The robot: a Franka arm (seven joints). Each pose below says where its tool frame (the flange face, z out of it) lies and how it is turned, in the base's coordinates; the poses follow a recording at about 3 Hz.
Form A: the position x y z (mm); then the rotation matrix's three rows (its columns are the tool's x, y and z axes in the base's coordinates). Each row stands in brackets.
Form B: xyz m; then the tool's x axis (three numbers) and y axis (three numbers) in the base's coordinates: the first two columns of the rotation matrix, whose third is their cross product. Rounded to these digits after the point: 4 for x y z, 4 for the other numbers.
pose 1, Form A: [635.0 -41.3 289.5], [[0.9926 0.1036 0.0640], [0.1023 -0.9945 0.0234], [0.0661 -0.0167 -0.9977]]
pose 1, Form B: 0.6350 -0.0413 0.2895 0.9926 0.1023 0.0661 0.1036 -0.9945 -0.0167
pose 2, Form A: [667.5 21.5 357.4], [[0.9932 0.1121 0.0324], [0.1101 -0.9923 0.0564], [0.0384 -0.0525 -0.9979]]
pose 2, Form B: 0.6675 0.0215 0.3574 0.9932 0.1101 0.0384 0.1121 -0.9923 -0.0525
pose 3, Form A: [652.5 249.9 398.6], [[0.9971 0.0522 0.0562], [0.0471 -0.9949 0.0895], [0.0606 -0.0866 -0.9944]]
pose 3, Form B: 0.6525 0.2499 0.3986 0.9971 0.0471 0.0606 0.0522 -0.9949 -0.0866
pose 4, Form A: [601.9 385.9 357.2], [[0.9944 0.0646 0.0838], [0.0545 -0.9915 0.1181], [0.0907 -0.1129 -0.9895]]
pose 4, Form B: 0.6019 0.3859 0.3572 0.9944 0.0545 0.0907 0.0646 -0.9915 -0.1129
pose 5, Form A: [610.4 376.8 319.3], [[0.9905 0.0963 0.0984], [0.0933 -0.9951 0.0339], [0.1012 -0.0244 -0.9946]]
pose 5, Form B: 0.6104 0.3768 0.3193 0.9905 0.0933 0.1012 0.0963 -0.9951 -0.0244
